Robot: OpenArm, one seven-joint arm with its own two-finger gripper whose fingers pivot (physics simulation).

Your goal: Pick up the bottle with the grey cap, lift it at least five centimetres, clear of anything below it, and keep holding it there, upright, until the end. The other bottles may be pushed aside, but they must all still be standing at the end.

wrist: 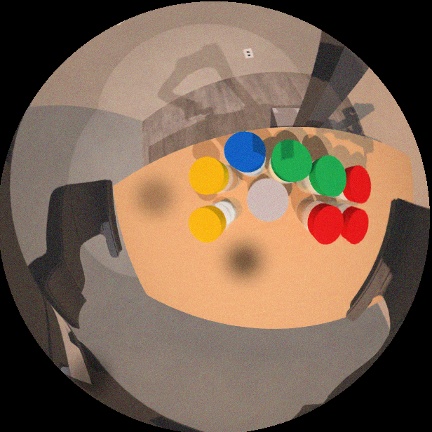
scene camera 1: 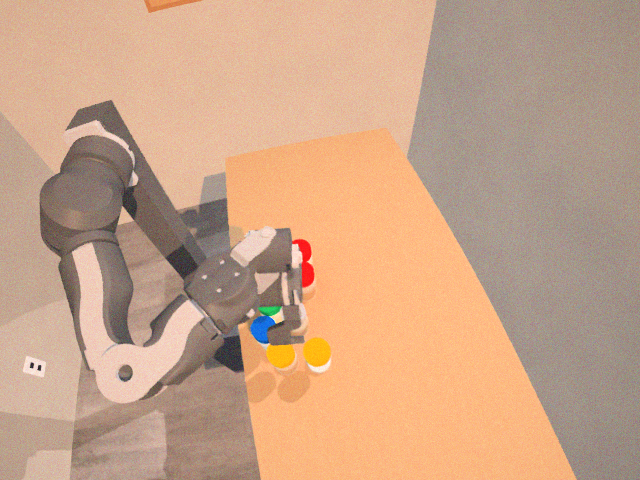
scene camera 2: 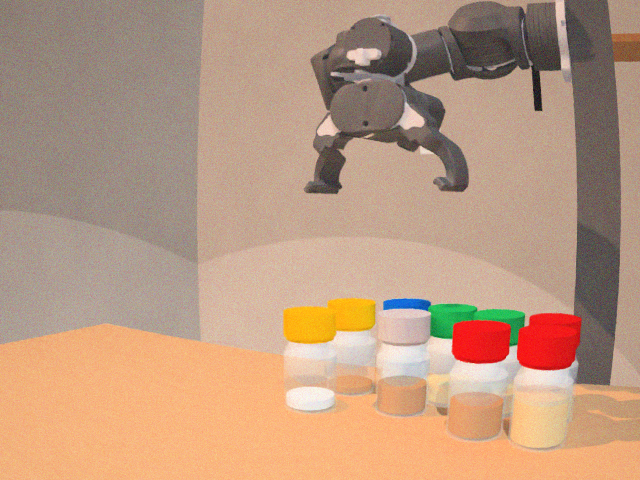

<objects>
The gripper shows in the wrist view, in scene camera 1 (287,298) and in scene camera 2. A yellow-capped bottle shows in the wrist view (206,223), in scene camera 1 and in scene camera 2. One and the same spot on the yellow-capped bottle: (scene camera 1: 316,351) is (scene camera 2: 309,310). The same spot on the gripper: (wrist: 76,212) is (scene camera 2: 334,166).
</objects>
